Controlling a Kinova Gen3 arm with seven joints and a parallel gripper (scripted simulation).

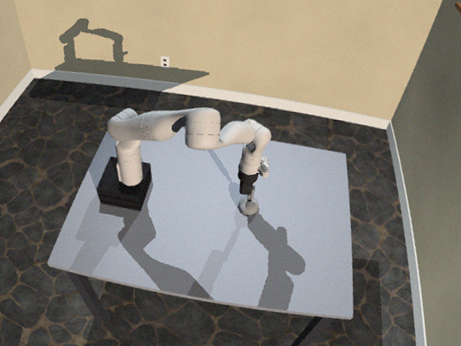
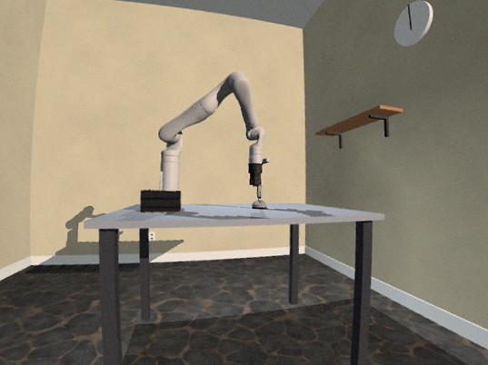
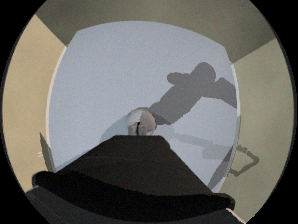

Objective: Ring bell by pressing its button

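My gripper is now 30 mm above the bell button. The rest, counted from my hand: silver dome bell: 40 mm below.
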